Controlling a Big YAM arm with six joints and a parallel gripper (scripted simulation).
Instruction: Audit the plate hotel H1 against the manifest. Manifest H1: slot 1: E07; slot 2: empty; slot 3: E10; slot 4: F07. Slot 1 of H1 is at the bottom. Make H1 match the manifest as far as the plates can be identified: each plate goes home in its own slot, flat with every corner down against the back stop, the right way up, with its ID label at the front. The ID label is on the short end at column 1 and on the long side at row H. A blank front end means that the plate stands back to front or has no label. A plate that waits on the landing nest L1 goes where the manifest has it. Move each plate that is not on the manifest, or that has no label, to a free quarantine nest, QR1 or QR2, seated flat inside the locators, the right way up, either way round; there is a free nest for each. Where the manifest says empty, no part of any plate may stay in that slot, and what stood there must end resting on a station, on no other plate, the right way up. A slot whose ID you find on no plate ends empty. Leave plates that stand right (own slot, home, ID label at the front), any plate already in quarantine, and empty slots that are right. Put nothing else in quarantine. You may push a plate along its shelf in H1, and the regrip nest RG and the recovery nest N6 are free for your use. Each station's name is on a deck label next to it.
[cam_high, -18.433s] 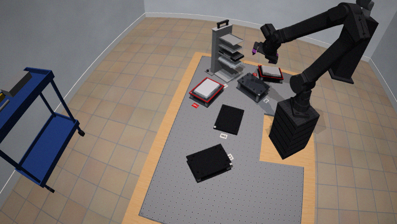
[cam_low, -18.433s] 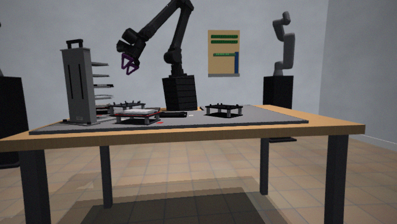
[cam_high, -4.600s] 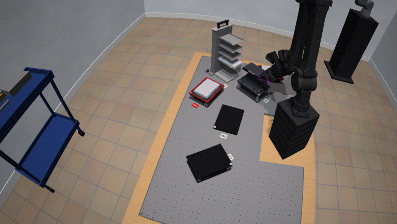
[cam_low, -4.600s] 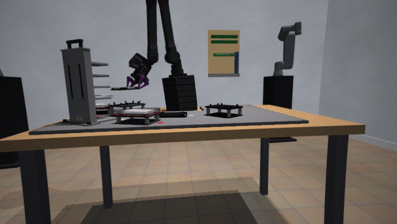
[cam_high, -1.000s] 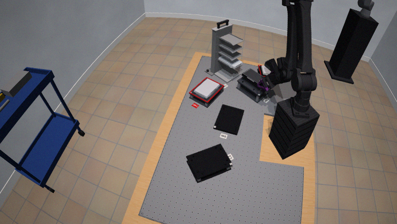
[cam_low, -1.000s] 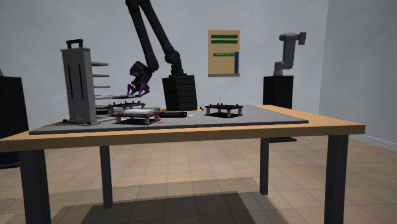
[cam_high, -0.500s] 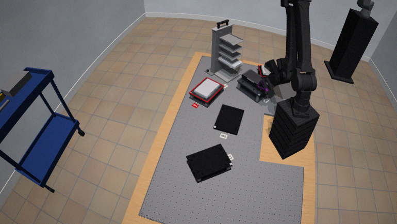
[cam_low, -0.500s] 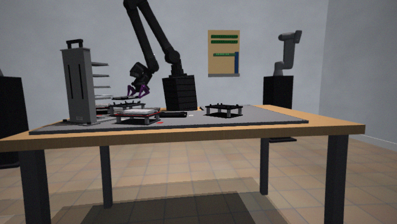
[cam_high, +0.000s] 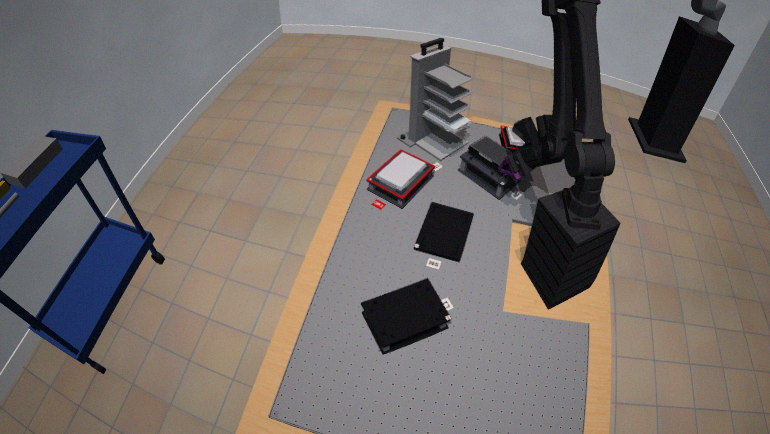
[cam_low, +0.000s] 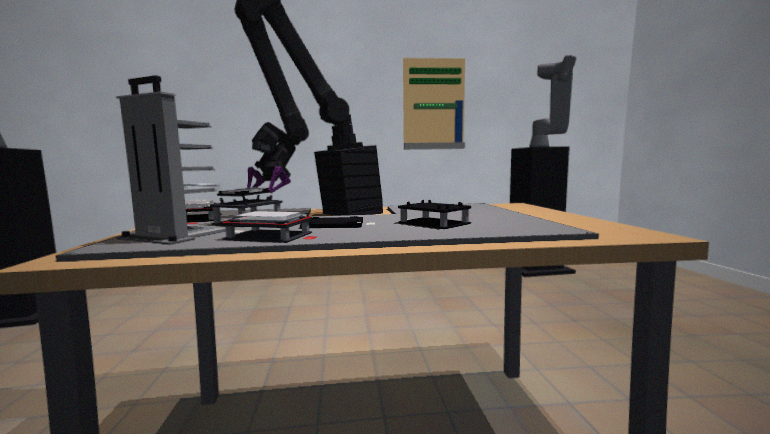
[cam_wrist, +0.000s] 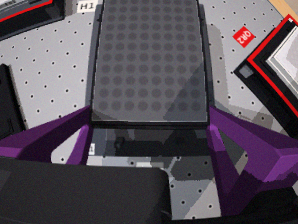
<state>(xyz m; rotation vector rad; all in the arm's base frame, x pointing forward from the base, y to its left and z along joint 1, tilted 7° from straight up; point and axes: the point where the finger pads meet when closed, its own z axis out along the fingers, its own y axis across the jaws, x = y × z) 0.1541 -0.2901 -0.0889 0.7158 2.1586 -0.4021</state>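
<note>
Now: the dark plate 50 mm ahead of my hand and 40 mm to the right of it. Round my hand: RG label 40 mm behind, 30 mm to the left, 90 mm below; then QR2 label 20 mm ahead, 190 mm to the right, 90 mm below; then regrip nest 40 mm ahead, 30 mm to the right, 40 mm below.
</note>
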